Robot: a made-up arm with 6 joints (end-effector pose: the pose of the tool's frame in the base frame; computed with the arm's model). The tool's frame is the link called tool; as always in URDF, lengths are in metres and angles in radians. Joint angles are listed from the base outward.
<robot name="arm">
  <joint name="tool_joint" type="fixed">
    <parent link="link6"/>
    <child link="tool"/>
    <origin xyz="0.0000 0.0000 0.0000"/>
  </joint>
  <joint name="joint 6" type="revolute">
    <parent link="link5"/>
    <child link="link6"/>
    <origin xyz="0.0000 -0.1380 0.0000"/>
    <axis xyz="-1 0 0"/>
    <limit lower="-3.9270" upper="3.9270"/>
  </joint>
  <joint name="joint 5" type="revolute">
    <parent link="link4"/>
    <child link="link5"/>
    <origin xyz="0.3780 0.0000 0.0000"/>
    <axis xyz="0 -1 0"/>
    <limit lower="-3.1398" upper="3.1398"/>
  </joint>
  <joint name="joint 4" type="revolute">
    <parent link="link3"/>
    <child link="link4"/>
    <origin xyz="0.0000 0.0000 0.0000"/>
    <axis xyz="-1 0 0"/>
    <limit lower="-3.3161" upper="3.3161"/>
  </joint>
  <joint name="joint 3" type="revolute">
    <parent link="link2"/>
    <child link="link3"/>
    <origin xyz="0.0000 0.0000 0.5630"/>
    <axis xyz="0 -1 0"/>
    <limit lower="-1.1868" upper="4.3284"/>
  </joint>
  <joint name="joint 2" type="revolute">
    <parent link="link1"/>
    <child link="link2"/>
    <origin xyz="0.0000 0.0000 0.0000"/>
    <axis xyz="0 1 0"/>
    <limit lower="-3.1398" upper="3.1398"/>
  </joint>
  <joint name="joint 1" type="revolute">
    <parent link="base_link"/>
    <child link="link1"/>
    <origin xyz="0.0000 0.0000 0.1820"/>
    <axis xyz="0 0 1"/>
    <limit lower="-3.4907" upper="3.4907"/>
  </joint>
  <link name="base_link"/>
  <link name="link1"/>
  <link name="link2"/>
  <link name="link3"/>
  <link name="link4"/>
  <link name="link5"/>
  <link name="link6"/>
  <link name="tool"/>
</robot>
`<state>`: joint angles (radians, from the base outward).
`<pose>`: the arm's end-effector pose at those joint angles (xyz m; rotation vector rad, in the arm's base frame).
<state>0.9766 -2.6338 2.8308 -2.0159 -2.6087 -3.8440</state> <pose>-0.1088 -0.0549 -0.6711 1.2863 -0.8030 2.5754</pose>
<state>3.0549 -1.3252 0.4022 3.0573 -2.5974 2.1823</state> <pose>0.6023 -0.1904 0.6904 -1.8654 0.6491 1.2603</pose>
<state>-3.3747 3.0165 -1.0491 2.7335 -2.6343 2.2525</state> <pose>0.1666 -0.1697 -0.1080 -1.5156 0.5441 1.8873</pose>
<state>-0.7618 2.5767 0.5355 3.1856 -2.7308 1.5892</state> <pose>0.1854 0.0137 -0.6277 1.1935 -1.0302 -0.0348</pose>
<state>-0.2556 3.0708 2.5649 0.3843 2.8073 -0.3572</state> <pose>0.3504 -0.2238 -0.5175 -0.0538 -2.1248 0.7323</pose>
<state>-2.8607 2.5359 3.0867 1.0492 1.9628 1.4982</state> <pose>-0.5763 -0.0947 0.0189 2.3050 -0.8932 -0.0471</pose>
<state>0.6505 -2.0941 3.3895 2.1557 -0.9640 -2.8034</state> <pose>-0.1589 -0.0252 -0.2902 0.2896 0.0768 -0.1205</pose>
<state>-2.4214 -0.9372 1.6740 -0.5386 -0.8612 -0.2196</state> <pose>0.4811 0.5797 0.7676 -1.5531 -0.6462 -1.0915</pose>
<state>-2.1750 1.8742 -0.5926 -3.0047 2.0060 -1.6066</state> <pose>-0.0184 -0.2672 -0.2077 1.8021 -0.2134 1.8696</pose>
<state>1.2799 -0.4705 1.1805 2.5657 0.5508 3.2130</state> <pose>-0.2143 -0.3121 1.0546 0.9217 -0.8391 1.6293</pose>
